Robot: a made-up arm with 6 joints.
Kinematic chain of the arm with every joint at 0, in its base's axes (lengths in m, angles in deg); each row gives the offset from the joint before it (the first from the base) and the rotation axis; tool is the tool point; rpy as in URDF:
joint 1: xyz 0 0 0.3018 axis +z
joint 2: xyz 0 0 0 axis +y
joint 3: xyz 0.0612 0 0.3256 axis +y
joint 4: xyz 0.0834 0 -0.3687 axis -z
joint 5: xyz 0 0 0 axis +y
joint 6: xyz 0.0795 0 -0.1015 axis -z
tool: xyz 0 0 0 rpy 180 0 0
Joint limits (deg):
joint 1: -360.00..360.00
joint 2: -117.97..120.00
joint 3: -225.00..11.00
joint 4: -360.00..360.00
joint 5: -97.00..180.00
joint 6: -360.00..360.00
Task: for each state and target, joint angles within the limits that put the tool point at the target. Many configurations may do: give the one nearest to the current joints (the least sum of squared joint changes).
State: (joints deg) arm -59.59 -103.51 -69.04 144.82 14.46 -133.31
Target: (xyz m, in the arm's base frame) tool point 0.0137 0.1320 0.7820
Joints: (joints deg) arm -100.06 -97.09 -51.93 150.34 29.44 -133.31
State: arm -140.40 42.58 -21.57 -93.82 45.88 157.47
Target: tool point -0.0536 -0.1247 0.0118
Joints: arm -122.19 43.43 -18.55 -93.77 28.65 157.47
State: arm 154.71 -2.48 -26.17 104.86 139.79 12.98
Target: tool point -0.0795 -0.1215 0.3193
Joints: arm 181.37 -14.64 9.91 88.05 149.96 12.98
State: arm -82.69 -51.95 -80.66 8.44 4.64 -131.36
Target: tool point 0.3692 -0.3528 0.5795
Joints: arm -43.23 -9.07 -58.80 4.24 12.26 -131.36
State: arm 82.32 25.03 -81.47 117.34 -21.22 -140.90
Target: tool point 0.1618 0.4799 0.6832
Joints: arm 83.06 1.16 -94.02 114.95 -23.30 -140.90
